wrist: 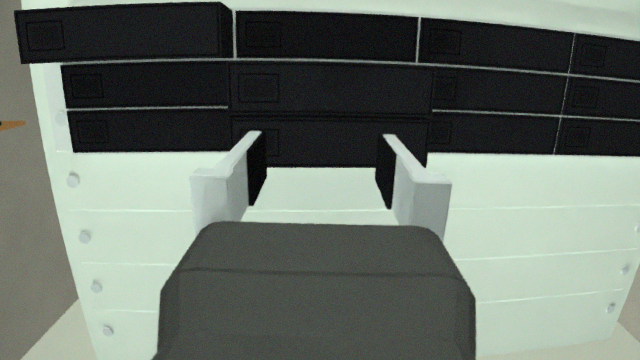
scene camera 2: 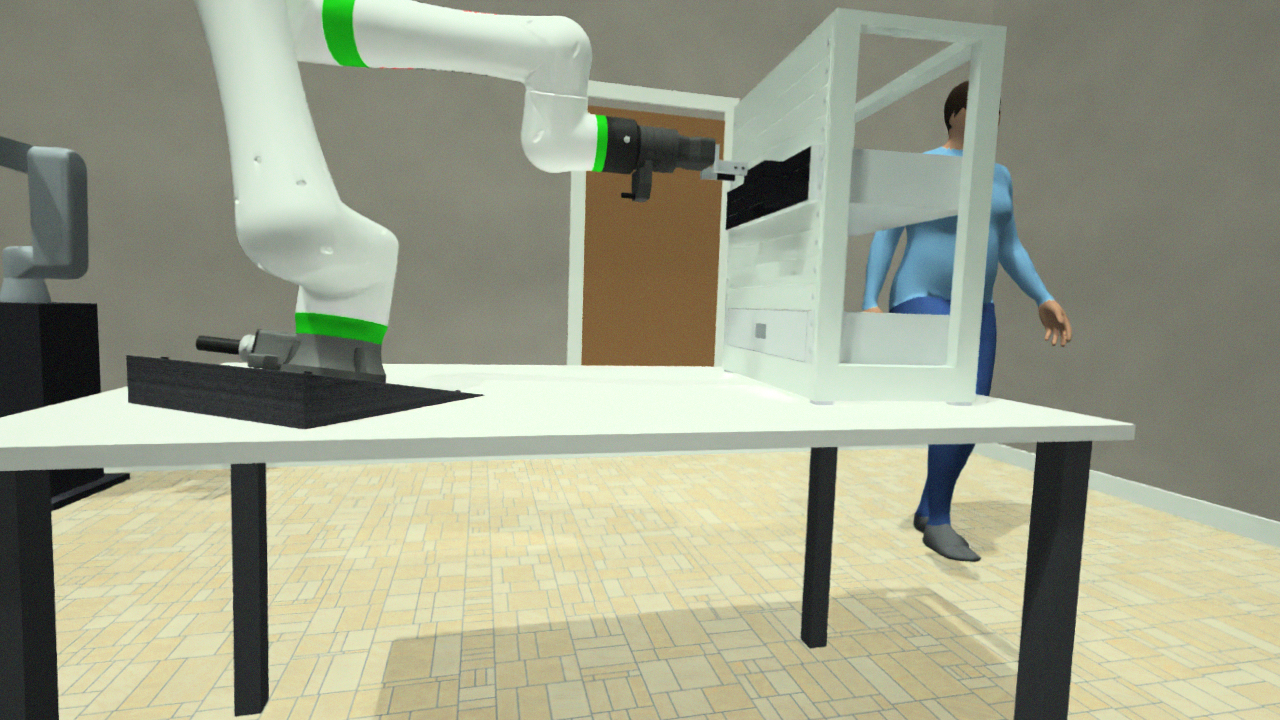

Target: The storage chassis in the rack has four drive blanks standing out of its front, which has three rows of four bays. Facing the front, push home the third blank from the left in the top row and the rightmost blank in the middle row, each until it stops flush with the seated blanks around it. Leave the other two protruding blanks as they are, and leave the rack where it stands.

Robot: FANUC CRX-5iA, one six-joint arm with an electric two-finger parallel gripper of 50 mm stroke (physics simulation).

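Note:
The wrist view is upside down against the rack. In it, the top row's third blank from the left stands out beyond its row neighbours. The middle row's rightmost blank sits flush with the seated blanks. The middle row's third blank and the bottom row's rightmost blank protrude. My gripper is open and empty, its fingertips in front of the top row's third blank; contact cannot be made out. The black chassis sits in the white rack, its bays unreadable in the scene view.
The rack stands on the white table. White panels with screws lie above the chassis. A shelf and a lower drawer unit are below it. My dark base plinth is at the left. A person stands behind the rack.

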